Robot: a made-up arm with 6 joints.
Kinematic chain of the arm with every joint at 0, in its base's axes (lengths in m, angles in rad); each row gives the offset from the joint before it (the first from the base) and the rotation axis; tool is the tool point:
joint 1: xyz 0 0 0.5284 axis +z
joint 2: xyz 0.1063 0 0 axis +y
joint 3: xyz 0 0 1.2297 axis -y
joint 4: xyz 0 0 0.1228 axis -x
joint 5: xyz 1.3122 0 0 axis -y
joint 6: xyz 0.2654 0 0 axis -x
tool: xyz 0 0 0
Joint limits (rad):
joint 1: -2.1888..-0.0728
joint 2: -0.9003..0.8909
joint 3: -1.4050..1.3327
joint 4: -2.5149..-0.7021
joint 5: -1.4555..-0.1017
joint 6: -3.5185..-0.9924
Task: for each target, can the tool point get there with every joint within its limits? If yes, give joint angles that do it. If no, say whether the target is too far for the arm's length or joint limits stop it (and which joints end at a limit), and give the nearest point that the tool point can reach.
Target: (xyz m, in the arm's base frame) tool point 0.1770 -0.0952 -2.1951
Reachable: no: joint limits stop it (at a limit: joint 2, joint 4, joint 5) | nearest point 0.6024 -0.3240 -0.2353 | short by 2.018 m
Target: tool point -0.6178 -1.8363 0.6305
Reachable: yes | joints -1.9820 0.5972 -0.2860 -2.3679 -1.1294 -1.5529
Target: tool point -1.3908 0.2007 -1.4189
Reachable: no: joint limits stop it (at a limit: joint 1, joint 2, joint 4, joint 5) | nearest point -0.4627 -0.6782 -0.2628 | short by 1.723 m
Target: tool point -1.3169 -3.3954 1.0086
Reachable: no: too far | nearest point -0.9530 -2.4570 1.1229 | short by 1.013 m
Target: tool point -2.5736 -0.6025 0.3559
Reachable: no: joint limits stop it (at a limit: joint 1, joint 4, joint 5) | nearest point -1.1356 -1.6247 0.3559 | short by 1.764 m
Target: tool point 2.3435 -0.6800 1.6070
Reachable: yes | joints -0.3577 0.7548 0.8354 -1.2546 -0.8146 -2.9869
